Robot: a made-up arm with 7 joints. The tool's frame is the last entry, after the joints.
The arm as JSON. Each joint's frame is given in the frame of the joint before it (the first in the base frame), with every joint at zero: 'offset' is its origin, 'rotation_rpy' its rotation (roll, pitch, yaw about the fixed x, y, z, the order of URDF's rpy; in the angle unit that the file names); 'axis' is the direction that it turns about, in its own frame. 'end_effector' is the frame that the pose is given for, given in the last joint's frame.
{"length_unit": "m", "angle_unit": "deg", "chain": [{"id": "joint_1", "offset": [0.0, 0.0, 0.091], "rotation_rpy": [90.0, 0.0, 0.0], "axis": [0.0, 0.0, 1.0]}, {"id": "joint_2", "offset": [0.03, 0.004, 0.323], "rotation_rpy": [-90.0, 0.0, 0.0], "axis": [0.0, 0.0, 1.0]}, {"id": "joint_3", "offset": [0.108, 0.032, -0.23], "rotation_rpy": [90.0, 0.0, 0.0], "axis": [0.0, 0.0, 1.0]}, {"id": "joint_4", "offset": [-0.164, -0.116, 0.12], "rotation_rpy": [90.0, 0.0, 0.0], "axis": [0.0, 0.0, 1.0]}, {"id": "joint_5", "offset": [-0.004, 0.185, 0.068], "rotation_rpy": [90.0, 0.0, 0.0], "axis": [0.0, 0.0, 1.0]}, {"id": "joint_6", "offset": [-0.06, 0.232, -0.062], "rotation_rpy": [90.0, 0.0, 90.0], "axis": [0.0, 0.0, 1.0]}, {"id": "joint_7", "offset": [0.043, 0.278, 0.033], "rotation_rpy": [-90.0, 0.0, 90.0], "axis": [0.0, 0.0, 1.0]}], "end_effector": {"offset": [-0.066, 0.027, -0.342], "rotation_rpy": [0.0, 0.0, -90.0]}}
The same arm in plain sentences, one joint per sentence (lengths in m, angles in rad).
The arm has seven revolute joints in a row. What follows holds with every joint at zero, and every direction is one of the base frame's.
Joint 1 sits 0.091 m along +z from the base frame's origin and rotates about -y.
Joint 2 sits 0.03 m along +x and 0.323 m along -y and 0.004 m along +z from joint 1 and rotates about +z.
Joint 3 sits 0.108 m along +x and 0.032 m along +y and 0.23 m along -z from joint 2 and rotates about -y.
Joint 4 sits 0.164 m along -x and 0.12 m along -y and 0.116 m along -z from joint 3 and rotates about -z.
Joint 5 sits 0.004 m along -x and 0.185 m along -y and 0.068 m along -z from joint 4 and rotates about +y.
Joint 6 sits 0.06 m along -x and 0.062 m along -y and 0.232 m along -z from joint 5 and rotates about +x.
Joint 7 sits 0.033 m along +x and 0.278 m along +y and 0.043 m along -z from joint 6 and rotates about +z.
The tool frame, which is the frame that the pose is given for, sits 0.027 m along -x and 0.066 m along -y and 0.342 m along -z from joint 7; its axes are parallel to the base frame's.

